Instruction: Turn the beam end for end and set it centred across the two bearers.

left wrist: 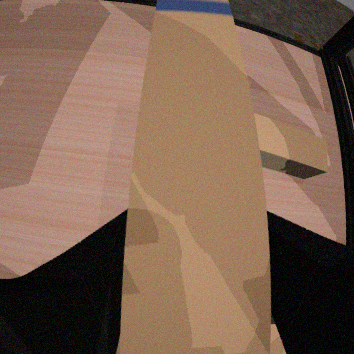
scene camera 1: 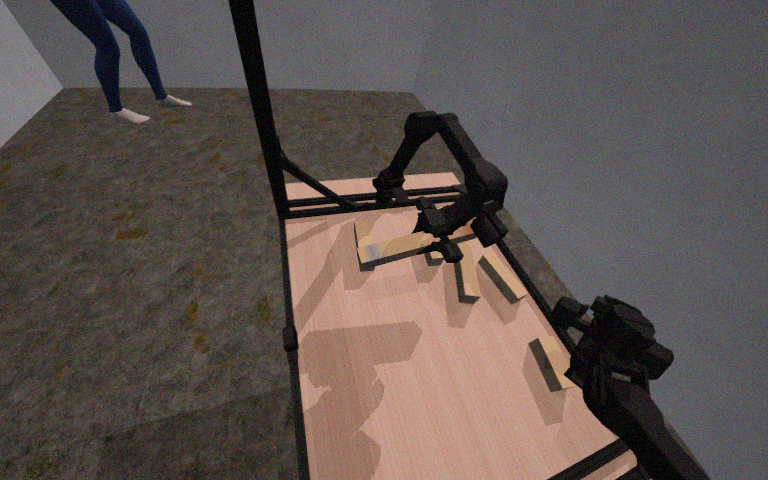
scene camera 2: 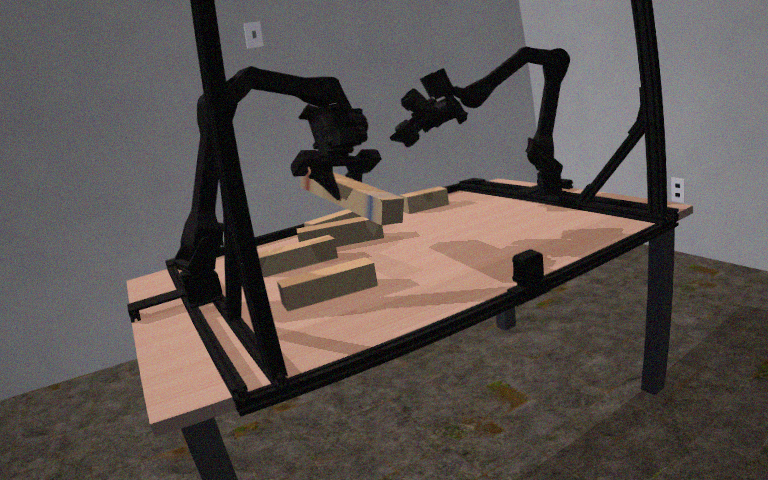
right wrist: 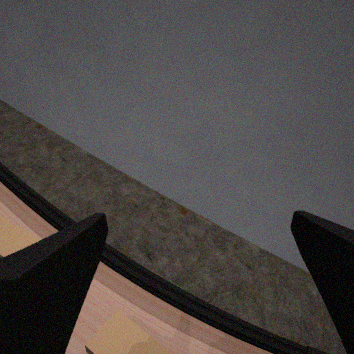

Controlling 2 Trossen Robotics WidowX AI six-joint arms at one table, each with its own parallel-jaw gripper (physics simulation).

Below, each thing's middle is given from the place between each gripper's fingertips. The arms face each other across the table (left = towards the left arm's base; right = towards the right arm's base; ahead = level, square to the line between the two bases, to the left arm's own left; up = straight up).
The long beam (scene camera 2: 381,207) is 33 cm to the left of my right hand, 31 cm behind it and 7 cm below it.
The long beam is 2 cm ahead of my left hand and 1 cm above it.
